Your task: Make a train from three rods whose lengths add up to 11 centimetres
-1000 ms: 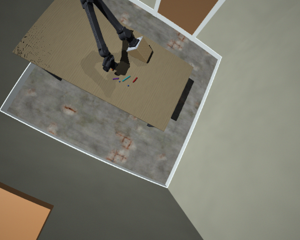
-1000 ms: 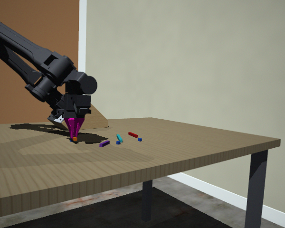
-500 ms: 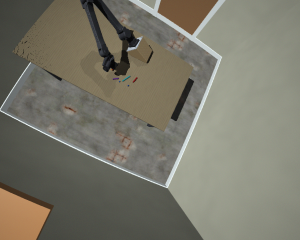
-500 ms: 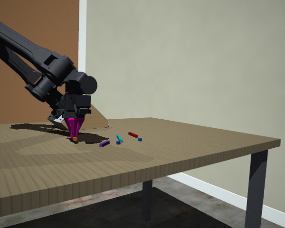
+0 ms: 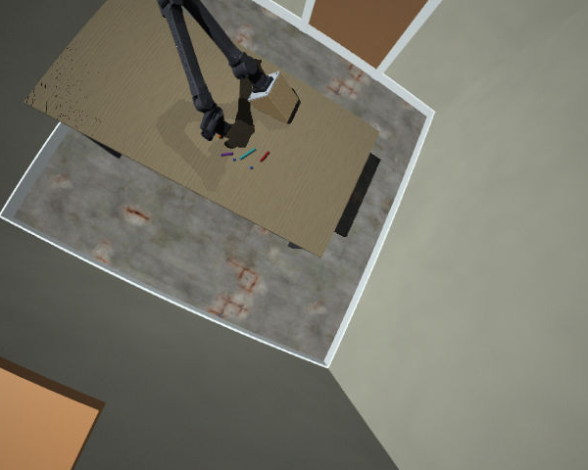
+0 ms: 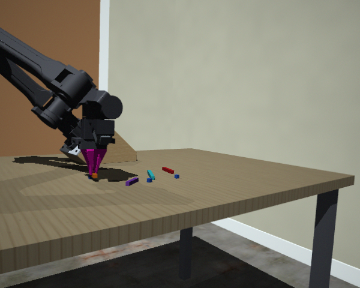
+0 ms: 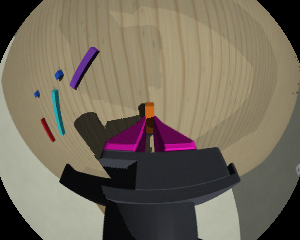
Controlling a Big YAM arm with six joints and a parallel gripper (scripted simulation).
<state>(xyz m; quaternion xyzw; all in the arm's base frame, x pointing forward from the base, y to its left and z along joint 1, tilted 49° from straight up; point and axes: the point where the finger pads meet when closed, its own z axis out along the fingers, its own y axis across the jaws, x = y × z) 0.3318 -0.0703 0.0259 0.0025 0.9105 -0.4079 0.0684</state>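
My gripper is now 10 mm above the orange rod. The rest, counted from my hand: turquoise rod 170 mm to the left, 20 mm below, 20 mm ahead; then purple rod 80 mm to the left, 80 mm ahead, 20 mm below; then red rod 260 mm to the left, 20 mm below, 20 mm behind.
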